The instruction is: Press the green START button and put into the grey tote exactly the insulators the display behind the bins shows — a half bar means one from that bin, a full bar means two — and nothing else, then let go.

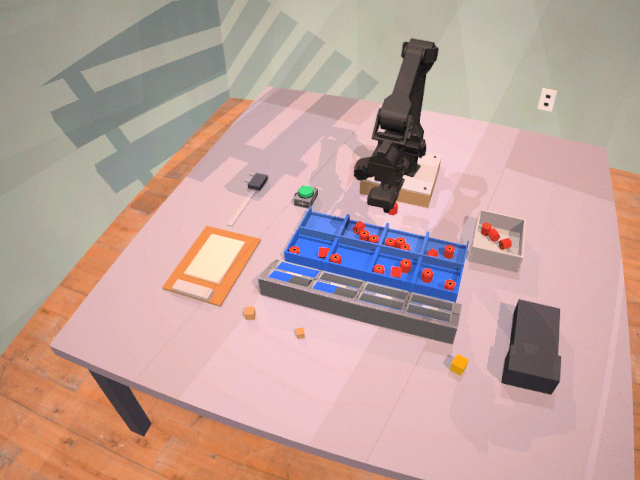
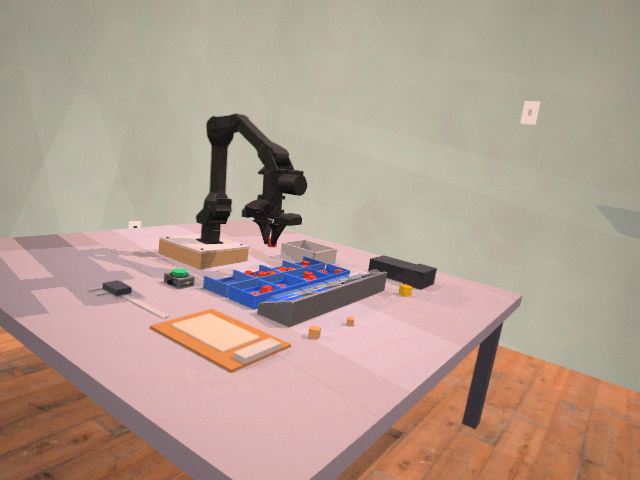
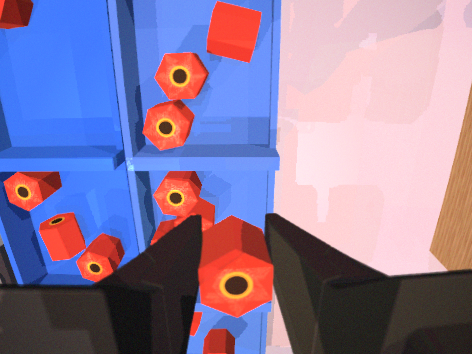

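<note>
My gripper (image 1: pixel 391 208) (image 2: pixel 271 242) (image 3: pixel 233 225) is shut on a red insulator (image 1: pixel 393 209) (image 2: pixel 272 242) (image 3: pixel 236 265), held above the table between the arm's base and the blue bins (image 1: pixel 356 272) (image 2: pixel 242 298) (image 3: pixel 200 162). The grey tote (image 1: pixel 496 259) (image 2: pixel 297 252) holds three red insulators. The display (image 1: pixel 356 311) (image 2: pixel 336 303) is lit: in the leftmost column a full bar at the back and a half bar at the front, in the second column a half bar at the front. The back-left bin is empty; other bins hold insulators. The green button (image 1: pixel 306 191) (image 2: pixel 179 272) stands left of the bins.
A black block (image 1: pixel 535 343) (image 2: pixel 402 271) stands right of the display, near a yellow cube (image 1: pixel 459 364) (image 2: pixel 405 290). Two small orange cubes lie before the display. An orange board (image 1: pixel 227 289) (image 2: pixel 206 355) and a dark plug (image 1: pixel 257 181) (image 2: pixel 116 287) lie at the left.
</note>
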